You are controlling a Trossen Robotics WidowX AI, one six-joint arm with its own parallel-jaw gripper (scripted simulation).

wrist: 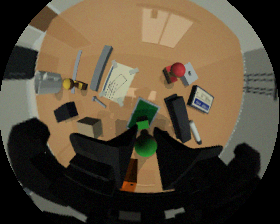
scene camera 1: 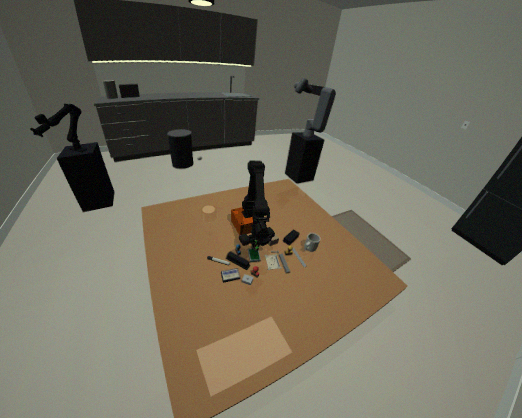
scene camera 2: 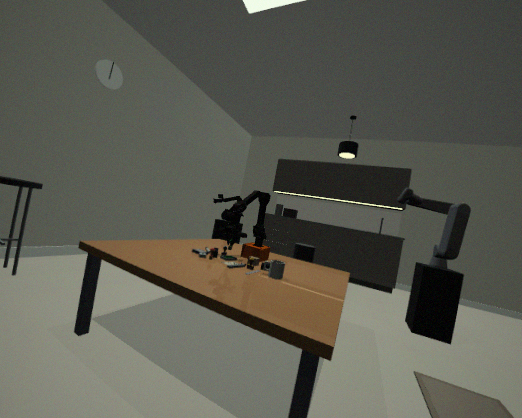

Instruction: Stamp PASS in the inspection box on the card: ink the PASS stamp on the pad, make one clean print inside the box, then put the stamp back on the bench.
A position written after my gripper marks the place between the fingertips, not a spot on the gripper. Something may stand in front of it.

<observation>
I see my gripper [wrist: 145, 128], a black block [wrist: 176, 106] and an inspection card [wrist: 118, 80].
</observation>
